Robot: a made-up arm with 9 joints. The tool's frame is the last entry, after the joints. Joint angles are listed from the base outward. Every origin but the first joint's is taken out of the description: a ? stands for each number. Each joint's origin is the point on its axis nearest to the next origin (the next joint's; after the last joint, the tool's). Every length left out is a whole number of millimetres.
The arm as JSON. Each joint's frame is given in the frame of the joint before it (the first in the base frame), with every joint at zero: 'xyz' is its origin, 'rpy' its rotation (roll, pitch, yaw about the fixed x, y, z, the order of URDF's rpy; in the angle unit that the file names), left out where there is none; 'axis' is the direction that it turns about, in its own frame. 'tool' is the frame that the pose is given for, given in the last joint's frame.
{
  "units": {
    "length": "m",
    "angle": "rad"
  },
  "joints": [
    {
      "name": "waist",
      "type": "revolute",
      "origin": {
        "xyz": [
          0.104,
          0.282,
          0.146
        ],
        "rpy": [
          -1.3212,
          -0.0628,
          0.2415
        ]
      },
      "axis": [
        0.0,
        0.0,
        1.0
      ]
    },
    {
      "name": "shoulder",
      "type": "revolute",
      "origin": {
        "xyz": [
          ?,
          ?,
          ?
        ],
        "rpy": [
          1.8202,
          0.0,
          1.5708
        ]
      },
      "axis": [
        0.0,
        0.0,
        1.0
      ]
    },
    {
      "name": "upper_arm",
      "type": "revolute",
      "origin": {
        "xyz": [
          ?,
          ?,
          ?
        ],
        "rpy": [
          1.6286,
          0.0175,
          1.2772
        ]
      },
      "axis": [
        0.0,
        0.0,
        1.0
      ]
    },
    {
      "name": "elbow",
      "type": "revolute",
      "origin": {
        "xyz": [
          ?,
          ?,
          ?
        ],
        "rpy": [
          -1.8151,
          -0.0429,
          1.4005
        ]
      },
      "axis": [
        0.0,
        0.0,
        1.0
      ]
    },
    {
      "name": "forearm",
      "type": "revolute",
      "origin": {
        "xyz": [
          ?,
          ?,
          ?
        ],
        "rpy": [
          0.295,
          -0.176,
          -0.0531
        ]
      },
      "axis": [
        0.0,
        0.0,
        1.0
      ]
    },
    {
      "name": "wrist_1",
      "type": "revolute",
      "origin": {
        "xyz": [
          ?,
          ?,
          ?
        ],
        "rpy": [
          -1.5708,
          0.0,
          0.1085
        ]
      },
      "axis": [
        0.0,
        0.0,
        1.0
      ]
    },
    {
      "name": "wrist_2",
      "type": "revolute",
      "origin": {
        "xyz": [
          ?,
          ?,
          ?
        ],
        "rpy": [
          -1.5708,
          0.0,
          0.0
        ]
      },
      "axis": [
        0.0,
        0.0,
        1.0
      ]
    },
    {
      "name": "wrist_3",
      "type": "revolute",
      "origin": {
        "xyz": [
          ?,
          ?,
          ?
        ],
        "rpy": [
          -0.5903,
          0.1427,
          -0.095
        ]
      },
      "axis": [
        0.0,
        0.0,
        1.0
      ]
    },
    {
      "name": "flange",
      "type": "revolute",
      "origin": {
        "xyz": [
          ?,
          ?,
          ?
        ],
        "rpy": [
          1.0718,
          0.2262,
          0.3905
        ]
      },
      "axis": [
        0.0,
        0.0,
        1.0
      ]
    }
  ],
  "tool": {
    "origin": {
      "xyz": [
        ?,
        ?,
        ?
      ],
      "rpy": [
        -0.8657,
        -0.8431,
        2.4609
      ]
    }
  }
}
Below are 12 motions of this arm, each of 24 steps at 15 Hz.
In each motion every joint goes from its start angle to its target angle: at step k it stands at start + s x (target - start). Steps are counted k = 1, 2, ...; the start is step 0. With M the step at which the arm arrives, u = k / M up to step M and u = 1 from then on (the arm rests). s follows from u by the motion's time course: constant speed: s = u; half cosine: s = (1 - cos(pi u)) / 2; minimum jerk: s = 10 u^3 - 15 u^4 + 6 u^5.
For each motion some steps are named. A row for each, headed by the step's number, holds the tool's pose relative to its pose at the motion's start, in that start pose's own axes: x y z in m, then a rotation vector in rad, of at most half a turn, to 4 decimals.
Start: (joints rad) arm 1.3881 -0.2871 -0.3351 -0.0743 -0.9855 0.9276 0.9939 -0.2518 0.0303
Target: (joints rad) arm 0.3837 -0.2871 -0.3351 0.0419 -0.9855 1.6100 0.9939 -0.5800 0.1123
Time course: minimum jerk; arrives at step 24
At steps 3, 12, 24:
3: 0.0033 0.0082 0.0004 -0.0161 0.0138 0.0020
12: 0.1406 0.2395 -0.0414 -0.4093 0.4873 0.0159
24: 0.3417 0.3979 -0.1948 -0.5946 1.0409 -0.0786

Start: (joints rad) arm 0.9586 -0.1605 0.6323 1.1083 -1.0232 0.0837 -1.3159 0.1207 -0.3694
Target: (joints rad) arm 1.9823 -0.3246 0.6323 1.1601 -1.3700 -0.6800 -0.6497 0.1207 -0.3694
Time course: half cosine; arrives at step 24
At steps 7, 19, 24:
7: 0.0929 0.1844 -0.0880 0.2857 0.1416 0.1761
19: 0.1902 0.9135 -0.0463 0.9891 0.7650 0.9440
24: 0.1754 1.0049 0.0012 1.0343 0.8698 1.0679

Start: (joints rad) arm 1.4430 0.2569 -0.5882 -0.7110 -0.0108 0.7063 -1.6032 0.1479 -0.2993
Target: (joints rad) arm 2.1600 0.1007 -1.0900 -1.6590 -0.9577 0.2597 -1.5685 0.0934 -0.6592
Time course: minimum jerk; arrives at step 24
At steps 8, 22, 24:
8: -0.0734 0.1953 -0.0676 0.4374 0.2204 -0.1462
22: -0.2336 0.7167 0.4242 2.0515 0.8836 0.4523
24: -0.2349 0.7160 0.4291 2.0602 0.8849 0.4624

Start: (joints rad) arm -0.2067 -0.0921 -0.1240 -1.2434 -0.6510 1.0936 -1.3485 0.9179 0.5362
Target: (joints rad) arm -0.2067 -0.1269 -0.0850 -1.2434 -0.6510 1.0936 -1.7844 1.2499 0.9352
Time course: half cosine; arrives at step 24
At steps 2, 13, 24:
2: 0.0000 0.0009 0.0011 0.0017 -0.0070 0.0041
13: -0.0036 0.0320 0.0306 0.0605 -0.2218 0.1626
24: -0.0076 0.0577 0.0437 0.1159 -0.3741 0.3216

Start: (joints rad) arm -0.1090 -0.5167 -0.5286 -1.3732 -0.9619 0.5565 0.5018 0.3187 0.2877
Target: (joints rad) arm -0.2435 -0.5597 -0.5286 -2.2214 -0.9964 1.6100 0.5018 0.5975 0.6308
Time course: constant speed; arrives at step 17
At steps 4, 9, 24:
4: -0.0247 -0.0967 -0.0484 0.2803 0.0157 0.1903
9: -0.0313 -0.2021 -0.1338 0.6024 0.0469 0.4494
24: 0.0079 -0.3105 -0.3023 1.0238 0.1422 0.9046

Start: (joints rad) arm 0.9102 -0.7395 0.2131 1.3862 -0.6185 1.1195 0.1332 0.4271 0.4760
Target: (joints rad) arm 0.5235 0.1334 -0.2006 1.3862 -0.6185 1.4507 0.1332 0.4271 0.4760
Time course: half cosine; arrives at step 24
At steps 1, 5, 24:
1: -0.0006 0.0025 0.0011 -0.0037 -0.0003 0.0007
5: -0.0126 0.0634 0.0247 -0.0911 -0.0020 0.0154
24: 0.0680 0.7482 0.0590 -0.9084 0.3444 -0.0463

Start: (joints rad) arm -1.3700 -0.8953 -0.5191 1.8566 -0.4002 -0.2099 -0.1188 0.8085 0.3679
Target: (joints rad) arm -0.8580 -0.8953 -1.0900 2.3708 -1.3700 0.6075 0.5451 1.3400 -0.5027
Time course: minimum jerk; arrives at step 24
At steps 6, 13, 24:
6: 0.0381 -0.0093 -0.0313 0.1667 0.0589 -0.0103
13: 0.1712 0.0555 -0.1088 0.7200 0.5737 0.2064
24: 0.1554 0.1733 -0.0793 0.7065 1.1516 0.7455

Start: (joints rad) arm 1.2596 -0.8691 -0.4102 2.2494 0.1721 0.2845 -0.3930 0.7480 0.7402
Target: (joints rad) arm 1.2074 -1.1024 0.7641 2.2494 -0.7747 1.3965 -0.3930 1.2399 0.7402
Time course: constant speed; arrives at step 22
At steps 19, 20, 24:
19: -0.0911 -0.0103 -0.4819 2.0868 0.4517 -0.5924
20: -0.1049 0.0080 -0.4960 2.1821 0.4603 -0.6492
24: -0.1325 0.0463 -0.5177 2.3650 0.4696 -0.7716

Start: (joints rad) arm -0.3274 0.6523 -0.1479 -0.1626 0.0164 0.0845 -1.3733 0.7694 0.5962
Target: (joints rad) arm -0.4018 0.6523 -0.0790 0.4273 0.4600 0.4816 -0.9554 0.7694 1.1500
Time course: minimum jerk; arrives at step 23
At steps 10, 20, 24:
10: 0.0824 -0.0217 0.0693 0.0664 -0.1039 0.3910
20: 0.2433 -0.0021 0.1643 0.2315 0.0348 0.9577
24: 0.2483 -0.0003 0.1666 0.2369 0.0444 0.9716

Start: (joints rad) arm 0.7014 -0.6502 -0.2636 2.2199 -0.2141 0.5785 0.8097 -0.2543 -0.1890
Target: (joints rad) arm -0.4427 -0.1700 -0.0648 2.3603 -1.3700 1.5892 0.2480 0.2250 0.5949
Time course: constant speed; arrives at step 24
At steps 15, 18, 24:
15: -0.1091 -0.1263 0.4509 0.9417 0.3832 0.3538
18: -0.0745 -0.1481 0.5322 1.1325 0.3981 0.3522
24: 0.0410 -0.1816 0.6704 1.4806 0.3630 0.2973

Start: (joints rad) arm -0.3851 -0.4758 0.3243 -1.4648 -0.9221 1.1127 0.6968 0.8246 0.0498
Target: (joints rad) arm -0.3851 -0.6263 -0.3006 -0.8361 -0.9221 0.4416 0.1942 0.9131 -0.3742
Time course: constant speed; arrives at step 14
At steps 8, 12, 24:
8: 0.0061 0.2471 0.0218 -0.4833 -0.3135 -0.7338
12: 0.0676 0.3415 0.0339 -0.7236 -0.3770 -1.1419
24: 0.1096 0.3757 0.0428 -0.8417 -0.3832 -1.3510

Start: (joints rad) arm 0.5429 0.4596 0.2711 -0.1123 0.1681 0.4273 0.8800 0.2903 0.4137
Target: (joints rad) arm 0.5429 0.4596 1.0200 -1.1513 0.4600 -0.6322 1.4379 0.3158 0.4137
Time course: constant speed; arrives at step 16
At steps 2, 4, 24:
2: -0.0598 -0.0151 -0.0883 0.1271 -0.2654 -0.0831
4: -0.0941 -0.0184 -0.1853 0.2561 -0.5326 -0.1531
24: 0.1678 0.0895 -0.5595 1.0146 -2.1483 -0.2880

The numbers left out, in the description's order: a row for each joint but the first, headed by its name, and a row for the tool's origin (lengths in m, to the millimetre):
shoulder: 0.223 -0.217 0.0
upper_arm: 0.019 0.139 0.0
elbow: 0.081 0.024 0.0
forearm: 0.339 -0.258 0.0
wrist_1: -0.018 0.169 0.0
wrist_2: -0.02 0.007 0.0
wrist_3: 0.221 0.081 0.0
flange: 0.017 0.11 0.0
tool: -0.052 -0.096 0.0

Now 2 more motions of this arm.
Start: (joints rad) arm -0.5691 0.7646 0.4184 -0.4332 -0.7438 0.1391 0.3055 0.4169 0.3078
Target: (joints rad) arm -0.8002 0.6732 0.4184 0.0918 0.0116 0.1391 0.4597 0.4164 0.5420
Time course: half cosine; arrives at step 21
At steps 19, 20, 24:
19: 0.1057 0.4303 -0.0417 -0.9915 0.2567 0.5402
20: 0.1061 0.4371 -0.0454 -1.0075 0.2620 0.5508
24: 0.1062 0.4394 -0.0466 -1.0129 0.2638 0.5544

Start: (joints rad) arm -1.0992 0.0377 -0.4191 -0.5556 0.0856 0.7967 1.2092 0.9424 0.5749
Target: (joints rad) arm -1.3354 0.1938 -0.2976 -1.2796 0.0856 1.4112 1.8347 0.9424 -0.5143
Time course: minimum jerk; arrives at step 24
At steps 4, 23, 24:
4: 0.0005 -0.0068 -0.0078 -0.0034 0.0350 -0.0361
23: 0.0121 -0.1711 -0.2861 -0.2805 1.3782 -0.5879
24: 0.0120 -0.1712 -0.2863 -0.2809 1.3793 -0.5880

